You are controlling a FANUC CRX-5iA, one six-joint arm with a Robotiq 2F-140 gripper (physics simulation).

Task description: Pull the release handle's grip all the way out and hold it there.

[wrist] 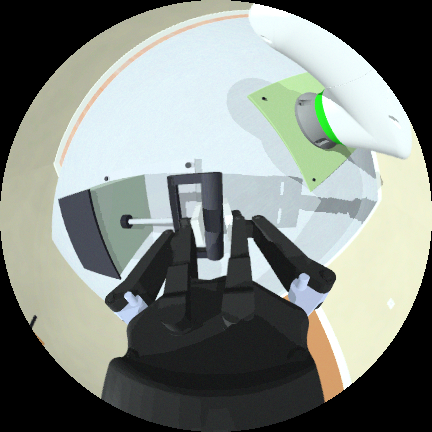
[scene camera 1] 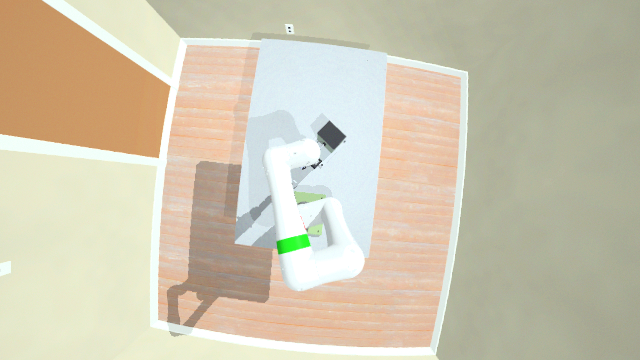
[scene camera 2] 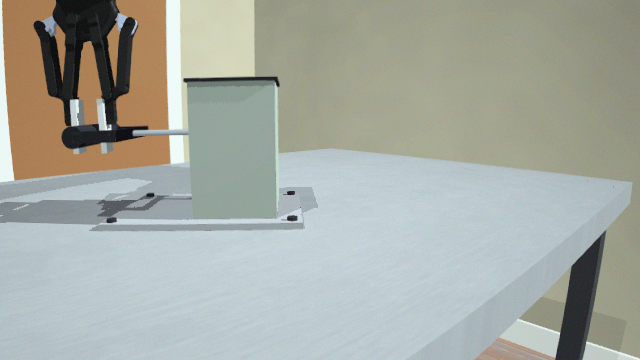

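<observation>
The release handle's black grip is a rectangular loop with a thick round bar. A thin silver rod runs level from it to a grey-green box with a black lid. A long stretch of rod shows between the loop and the box wall. My gripper points down and is shut on the grip's round bar, with one pale finger pad inside the loop and one outside. In the scene camera 1 view my arm partly covers the gripper.
The box stands on a pale base plate with black bolts, on the light grey table. My white arm rises from a light green mounting plate on the same table.
</observation>
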